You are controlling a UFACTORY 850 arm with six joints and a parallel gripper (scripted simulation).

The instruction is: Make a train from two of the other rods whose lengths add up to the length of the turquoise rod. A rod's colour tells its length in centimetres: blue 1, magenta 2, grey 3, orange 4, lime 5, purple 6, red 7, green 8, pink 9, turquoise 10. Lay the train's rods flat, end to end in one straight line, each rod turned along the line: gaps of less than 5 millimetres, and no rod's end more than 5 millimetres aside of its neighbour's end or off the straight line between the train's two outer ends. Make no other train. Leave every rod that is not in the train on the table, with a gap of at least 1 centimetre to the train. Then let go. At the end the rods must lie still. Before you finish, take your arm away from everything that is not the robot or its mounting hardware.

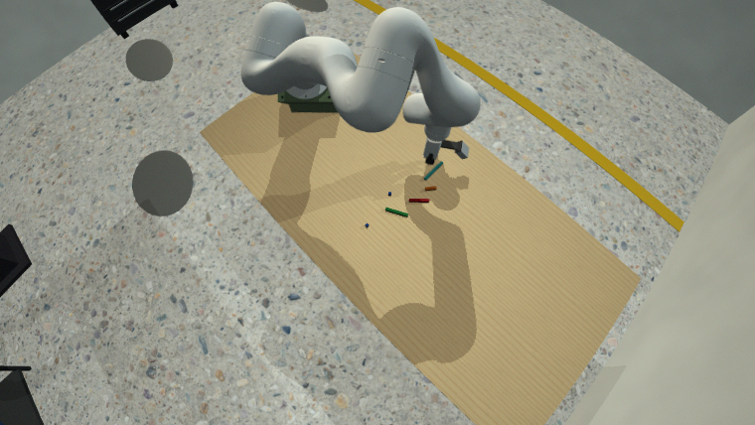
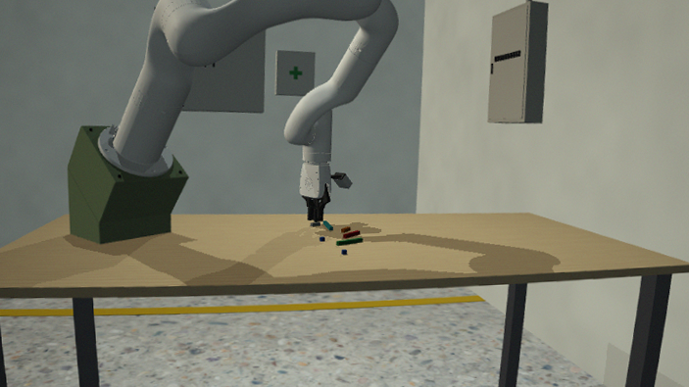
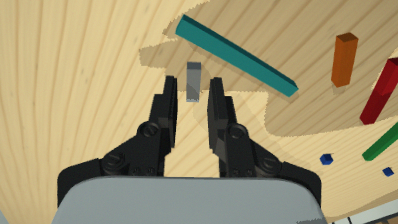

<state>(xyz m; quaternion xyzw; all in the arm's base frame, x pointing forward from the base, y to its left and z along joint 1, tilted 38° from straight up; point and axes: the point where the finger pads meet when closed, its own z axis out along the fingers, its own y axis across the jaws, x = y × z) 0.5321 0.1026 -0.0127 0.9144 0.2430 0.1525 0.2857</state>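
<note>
Now: hand 30 mm above the grey rod. From my hand the other things lie so: turquoise rod (30 mm below, 30 mm ahead, 20 mm to the right); red rod (150 mm to the right, 60 mm ahead, 30 mm below); orange rod (90 mm to the right, 70 mm ahead, 30 mm below).
</note>
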